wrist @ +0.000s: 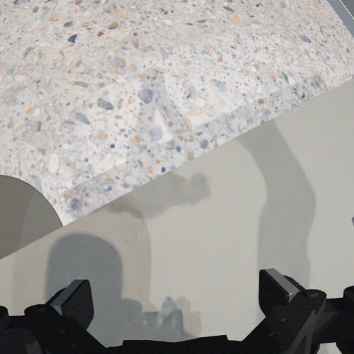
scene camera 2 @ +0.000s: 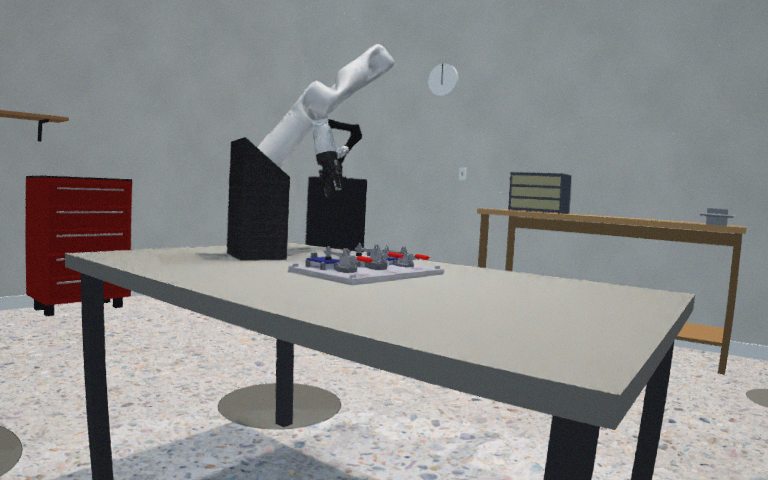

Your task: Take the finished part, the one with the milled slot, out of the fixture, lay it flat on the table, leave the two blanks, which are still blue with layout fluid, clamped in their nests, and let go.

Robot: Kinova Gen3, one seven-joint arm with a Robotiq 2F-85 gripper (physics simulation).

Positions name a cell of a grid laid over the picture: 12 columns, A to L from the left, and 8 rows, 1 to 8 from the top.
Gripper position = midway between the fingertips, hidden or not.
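Observation:
You can see my gripper (scene camera 2: F4) from scene camera 2, and the wrist view has it (wrist: F7) as well.

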